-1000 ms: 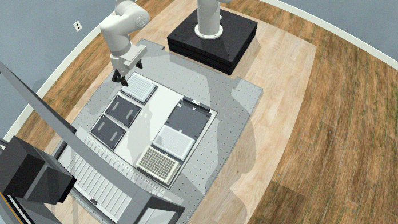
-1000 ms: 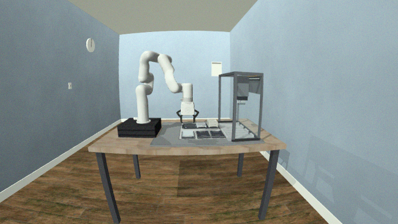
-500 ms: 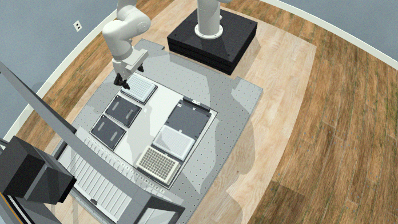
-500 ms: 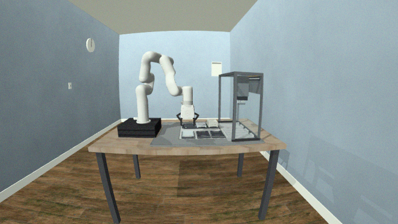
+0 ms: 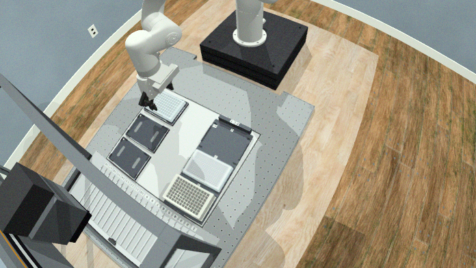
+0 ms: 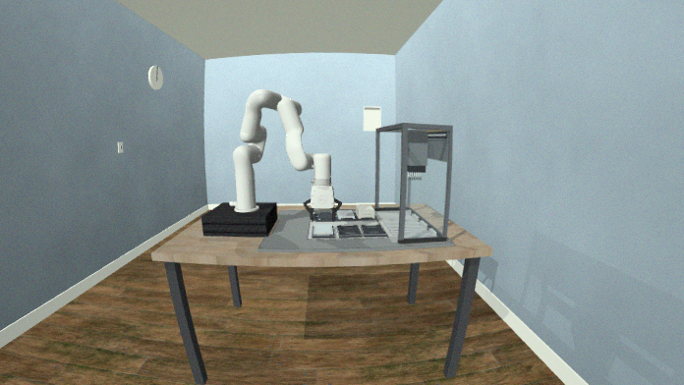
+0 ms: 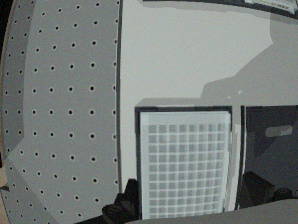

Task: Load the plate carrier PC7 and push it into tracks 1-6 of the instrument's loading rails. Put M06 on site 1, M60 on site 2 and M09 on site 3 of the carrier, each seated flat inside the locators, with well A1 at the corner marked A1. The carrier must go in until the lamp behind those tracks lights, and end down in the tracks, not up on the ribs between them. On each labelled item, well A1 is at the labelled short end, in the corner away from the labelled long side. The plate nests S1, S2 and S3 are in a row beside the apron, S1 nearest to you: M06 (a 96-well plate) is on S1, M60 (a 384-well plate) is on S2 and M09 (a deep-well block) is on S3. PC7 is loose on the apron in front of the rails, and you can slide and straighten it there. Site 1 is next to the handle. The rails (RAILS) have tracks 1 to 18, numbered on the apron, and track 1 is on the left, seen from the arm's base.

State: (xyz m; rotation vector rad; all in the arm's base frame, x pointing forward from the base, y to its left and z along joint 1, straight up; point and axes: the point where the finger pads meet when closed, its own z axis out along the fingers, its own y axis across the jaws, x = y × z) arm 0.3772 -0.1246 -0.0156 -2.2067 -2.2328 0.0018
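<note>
Right now my hand is 6 cm above the plate nest S1. From my hand the other things lie so: plate nest S2: 12 cm ahead, 6 cm below; then carrier PC7: 11 cm ahead, 26 cm to the left, 5 cm below; then plate nest S3: 22 cm ahead, 6 cm below.
</note>
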